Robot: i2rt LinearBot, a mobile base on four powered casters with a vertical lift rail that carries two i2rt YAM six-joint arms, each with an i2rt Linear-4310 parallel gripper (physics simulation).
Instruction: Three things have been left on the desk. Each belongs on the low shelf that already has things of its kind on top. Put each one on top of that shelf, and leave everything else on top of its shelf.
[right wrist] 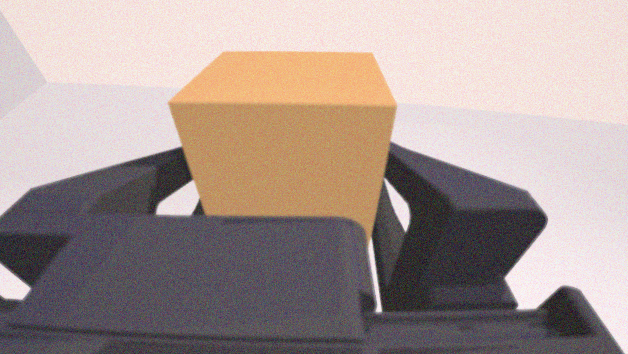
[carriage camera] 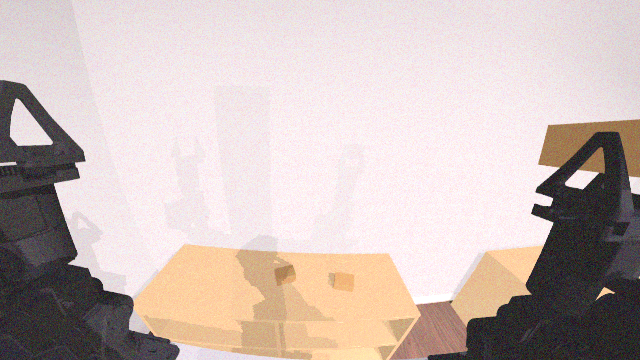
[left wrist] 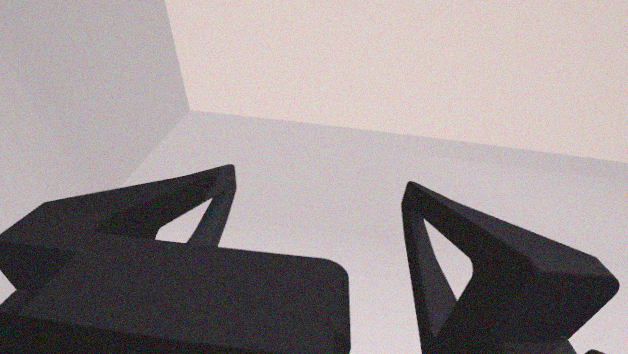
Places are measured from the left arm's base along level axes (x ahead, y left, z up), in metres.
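Pixels of known places: left gripper, fingertip midpoint: [left wrist: 319, 184]; right gripper, fingertip midpoint: [right wrist: 297, 144] [carriage camera: 626, 135]; left arm's base, origin of the base link: [carriage camera: 119, 359].
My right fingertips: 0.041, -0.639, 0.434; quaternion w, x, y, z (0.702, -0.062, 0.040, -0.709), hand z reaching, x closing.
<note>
Ahead of a thing's pixels: the offset from my right fingertips to its middle, as dx, dy, dz. Level surfaces: height alone.
A low wooden shelf {dz -0.762} [carriage camera: 200, 285] stands ahead in the carriage view. Two small orange-brown cubes {+0.417, +0.422, -0.737} [carriage camera: 285, 275] {+0.400, +0.143, -0.737} [carriage camera: 344, 281] sit apart on its top; the one on the left lies in shadow. My right gripper [right wrist: 297, 144] is shut on an orange block {+0.005, +0.000, -0.016} [right wrist: 290, 150] [carriage camera: 567, 142], held up in the air, well above and to the right of that shelf in the carriage view. My left gripper [left wrist: 319, 184] is open and empty, raised at the left of the carriage view. The desk does not show.
A second low shelf [carriage camera: 487, 282] stands to the right, partly hidden behind my right arm. A strip of dark wood floor {dz -1.372} [carriage camera: 432, 332] shows between the two shelves. A pale wall [carriage camera: 400, 100] rises behind them, with shadows of the arms on it.
</note>
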